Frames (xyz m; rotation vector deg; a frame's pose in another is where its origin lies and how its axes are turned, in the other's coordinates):
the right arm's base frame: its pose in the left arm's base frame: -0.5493 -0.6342 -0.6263 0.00 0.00 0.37
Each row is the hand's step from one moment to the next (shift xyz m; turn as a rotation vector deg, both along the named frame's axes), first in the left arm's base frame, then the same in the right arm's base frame.
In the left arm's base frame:
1: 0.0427 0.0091 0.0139 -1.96 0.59 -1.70
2: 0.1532 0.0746 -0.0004 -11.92 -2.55 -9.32
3: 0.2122 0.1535 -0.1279 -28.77 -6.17 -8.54
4: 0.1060 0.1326 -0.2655 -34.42 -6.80 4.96
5: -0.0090 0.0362 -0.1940 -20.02 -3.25 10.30
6: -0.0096 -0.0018 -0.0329 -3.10 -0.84 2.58
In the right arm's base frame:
1: 0.0428 0.0088 0.0139 -1.96 0.60 -1.70
2: 0.1537 0.0736 -0.0004 -11.94 -2.47 -9.32
3: 0.2132 0.1521 -0.1279 -28.81 -5.98 -8.54
4: 0.1069 0.1319 -0.2655 -34.46 -6.58 4.96
5: -0.0088 0.0363 -0.1940 -20.04 -3.12 10.30
6: -0.0096 -0.0017 -0.0329 -3.11 -0.82 2.58

